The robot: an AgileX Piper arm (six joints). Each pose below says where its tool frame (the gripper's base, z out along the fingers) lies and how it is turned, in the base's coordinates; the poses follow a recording.
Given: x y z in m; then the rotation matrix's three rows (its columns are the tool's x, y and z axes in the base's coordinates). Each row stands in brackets.
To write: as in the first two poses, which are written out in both.
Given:
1: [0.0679 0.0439 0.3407], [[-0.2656 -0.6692 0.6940], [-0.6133 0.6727 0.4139], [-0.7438 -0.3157 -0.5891]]
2: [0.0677 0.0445 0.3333], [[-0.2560 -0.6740 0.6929], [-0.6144 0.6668 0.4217], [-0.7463 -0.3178 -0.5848]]
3: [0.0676 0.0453 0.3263], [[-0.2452 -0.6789 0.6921], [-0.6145 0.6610 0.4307], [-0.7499 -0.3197 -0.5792]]
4: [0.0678 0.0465 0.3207], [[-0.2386 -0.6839 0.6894], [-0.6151 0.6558 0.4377], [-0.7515 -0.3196 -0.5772]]
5: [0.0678 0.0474 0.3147], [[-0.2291 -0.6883 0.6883], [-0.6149 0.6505 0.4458], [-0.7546 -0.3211 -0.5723]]
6: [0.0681 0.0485 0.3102], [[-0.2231 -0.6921 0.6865], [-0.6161 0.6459 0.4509], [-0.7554 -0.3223 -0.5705]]
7: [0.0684 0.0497 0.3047], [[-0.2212 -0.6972 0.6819], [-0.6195 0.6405 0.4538], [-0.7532 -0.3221 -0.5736]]
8: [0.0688 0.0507 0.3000], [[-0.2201 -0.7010 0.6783], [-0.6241 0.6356 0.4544], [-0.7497 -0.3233 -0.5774]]
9: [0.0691 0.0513 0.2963], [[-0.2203 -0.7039 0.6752], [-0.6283 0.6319 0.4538], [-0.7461 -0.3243 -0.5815]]
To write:
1: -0.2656 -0.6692 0.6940 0.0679; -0.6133 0.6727 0.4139 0.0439; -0.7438 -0.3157 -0.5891 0.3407; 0 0 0 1
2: -0.2560 -0.6740 0.6929 0.0677; -0.6144 0.6668 0.4217 0.0445; -0.7463 -0.3178 -0.5848 0.3333; 0 0 0 1
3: -0.2452 -0.6789 0.6921 0.0676; -0.6145 0.6610 0.4307 0.0453; -0.7499 -0.3197 -0.5792 0.3263; 0 0 0 1
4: -0.2386 -0.6839 0.6894 0.0678; -0.6151 0.6558 0.4377 0.0465; -0.7515 -0.3196 -0.5772 0.3207; 0 0 0 1
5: -0.2291 -0.6883 0.6883 0.0678; -0.6149 0.6505 0.4458 0.0474; -0.7546 -0.3211 -0.5723 0.3147; 0 0 0 1
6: -0.2231 -0.6921 0.6865 0.0681; -0.6161 0.6459 0.4509 0.0485; -0.7554 -0.3223 -0.5705 0.3102; 0 0 0 1
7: -0.2212 -0.6972 0.6819 0.0684; -0.6195 0.6405 0.4538 0.0497; -0.7532 -0.3221 -0.5736 0.3047; 0 0 0 1
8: -0.2201 -0.7010 0.6783 0.0688; -0.6241 0.6356 0.4544 0.0507; -0.7497 -0.3233 -0.5774 0.3000; 0 0 0 1
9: -0.2203 -0.7039 0.6752 0.0691; -0.6283 0.6319 0.4538 0.0513; -0.7461 -0.3243 -0.5815 0.2963; 0 0 0 1
